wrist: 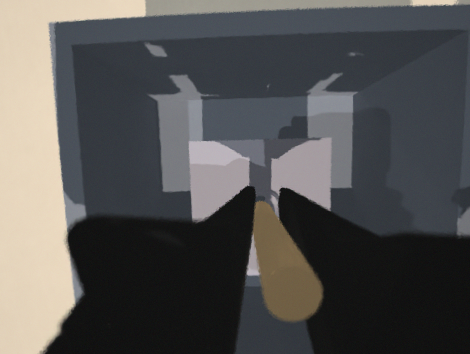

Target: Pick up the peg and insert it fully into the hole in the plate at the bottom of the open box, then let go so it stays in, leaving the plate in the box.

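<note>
A tan round peg is held between the two black fingers of my gripper, which is shut on it. The peg's near end faces the camera and its far end narrows away toward the plate. A pale pinkish square plate lies at the bottom of the open box, beyond the fingertips. A small curved part of the hole's rim shows just past the fingertips; the rest of the hole is hidden by the peg and fingers. Whether the peg's far end is in the hole cannot be told.
The box's dark blue-grey walls rise around the plate on the left, right and far sides. Lighter patches and shadows fall on its walls and floor. A cream surface shows left of the box, and a grey area lies beyond its far rim.
</note>
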